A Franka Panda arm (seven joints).
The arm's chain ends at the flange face. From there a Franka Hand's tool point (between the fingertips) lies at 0.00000 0.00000 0.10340 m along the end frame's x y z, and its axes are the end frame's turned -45 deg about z.
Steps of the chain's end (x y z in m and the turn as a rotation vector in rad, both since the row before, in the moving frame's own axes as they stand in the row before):
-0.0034, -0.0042, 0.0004, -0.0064, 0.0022, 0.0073
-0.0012, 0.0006, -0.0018, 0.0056, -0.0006, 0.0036
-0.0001, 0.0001, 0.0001, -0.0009, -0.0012, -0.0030
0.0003, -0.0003, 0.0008, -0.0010, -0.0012, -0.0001
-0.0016, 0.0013, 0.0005, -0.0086, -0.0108, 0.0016
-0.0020, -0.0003, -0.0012, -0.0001, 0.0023, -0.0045
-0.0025, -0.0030, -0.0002, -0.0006, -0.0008, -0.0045
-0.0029, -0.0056, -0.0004, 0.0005, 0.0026, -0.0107
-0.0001, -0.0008, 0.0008, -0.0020, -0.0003, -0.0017
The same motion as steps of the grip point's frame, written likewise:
0.0003, -0.0047, 0.0004, -0.0061, -0.0030, 0.0073
-0.0009, -0.0009, -0.0018, 0.0044, 0.0035, 0.0036
-0.0003, 0.0000, 0.0001, 0.0002, -0.0015, -0.0030
0.0003, 0.0000, 0.0008, 0.0001, -0.0016, -0.0001
-0.0035, -0.0004, 0.0005, 0.0016, -0.0137, 0.0016
-0.0010, -0.0015, -0.0012, -0.0017, 0.0016, -0.0045
0.0003, -0.0039, -0.0002, 0.0001, -0.0010, -0.0045
0.0021, -0.0059, -0.0004, -0.0015, 0.0022, -0.0107
0.0003, -0.0005, 0.0008, -0.0012, -0.0016, -0.0017

